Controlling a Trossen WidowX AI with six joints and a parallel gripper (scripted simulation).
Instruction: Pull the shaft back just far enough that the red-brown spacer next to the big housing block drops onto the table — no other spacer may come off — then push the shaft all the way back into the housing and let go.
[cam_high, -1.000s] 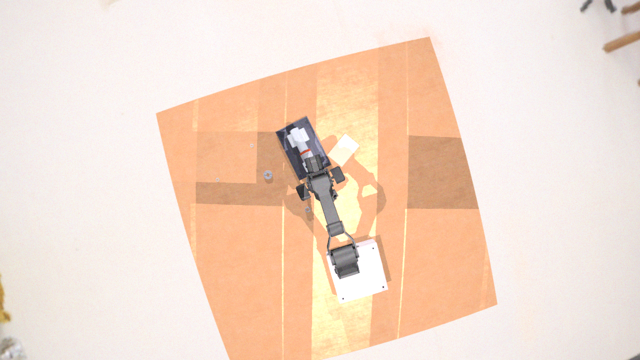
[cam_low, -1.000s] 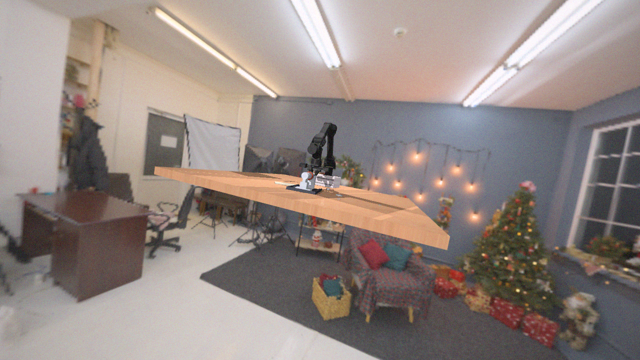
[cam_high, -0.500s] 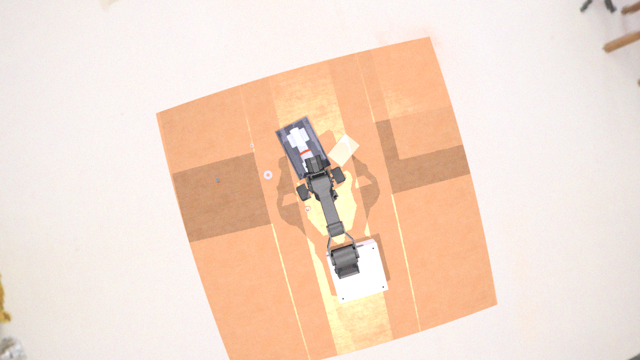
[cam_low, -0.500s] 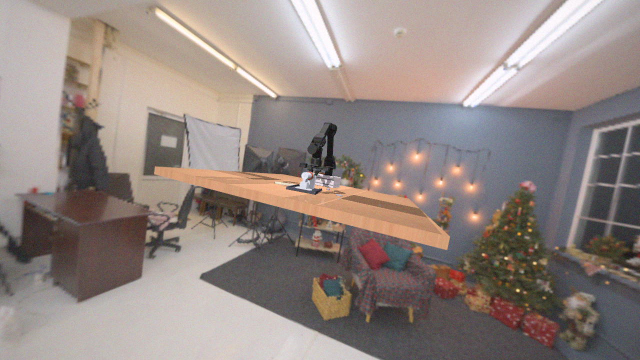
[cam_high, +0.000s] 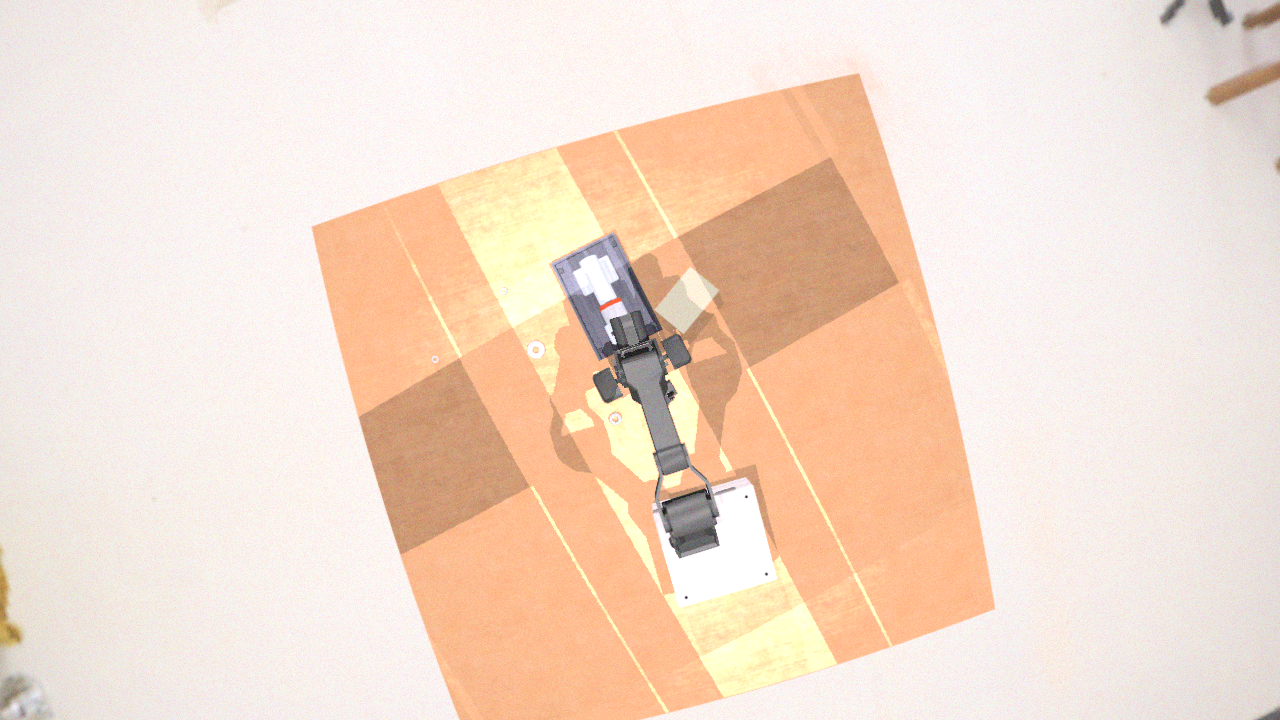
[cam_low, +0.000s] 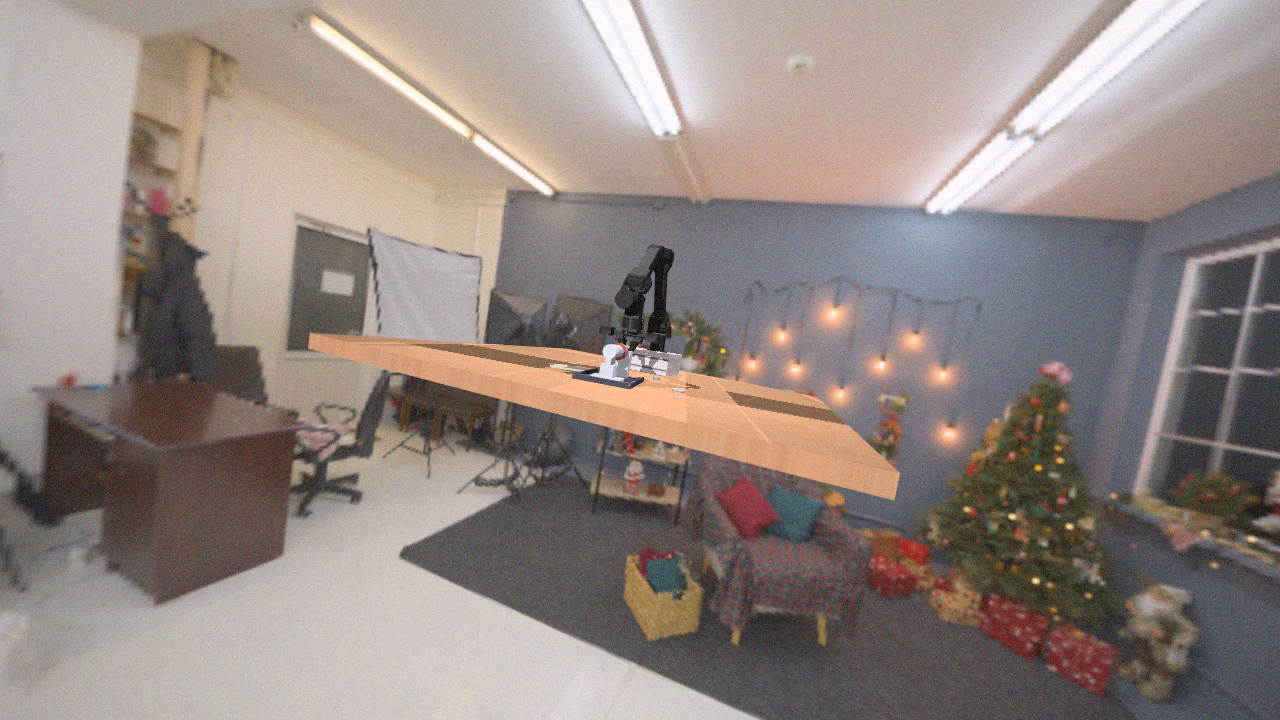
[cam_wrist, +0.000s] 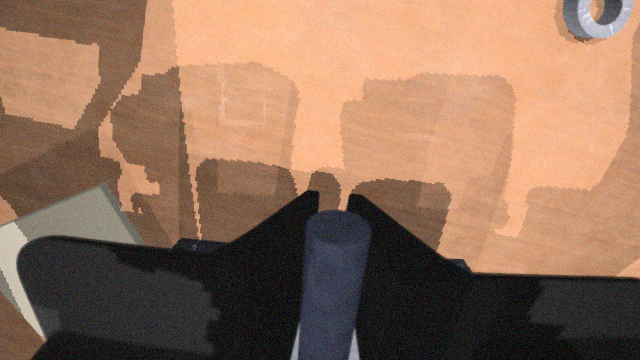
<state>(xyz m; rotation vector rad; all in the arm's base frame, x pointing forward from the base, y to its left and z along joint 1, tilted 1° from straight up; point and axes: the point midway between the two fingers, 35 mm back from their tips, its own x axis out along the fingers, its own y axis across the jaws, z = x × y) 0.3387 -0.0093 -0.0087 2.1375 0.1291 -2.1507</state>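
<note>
Right now the dark grey shaft is 80 mm ahead of my gripper tip, 30 mm above it and 10 mm to the left of it. From my gripper tip the other things lie so: red-brown spacer (140 mm ahead, 30 mm above, 20 mm to the left); cream flat block (140 mm to the right, 100 mm ahead, 40 mm below).
</note>
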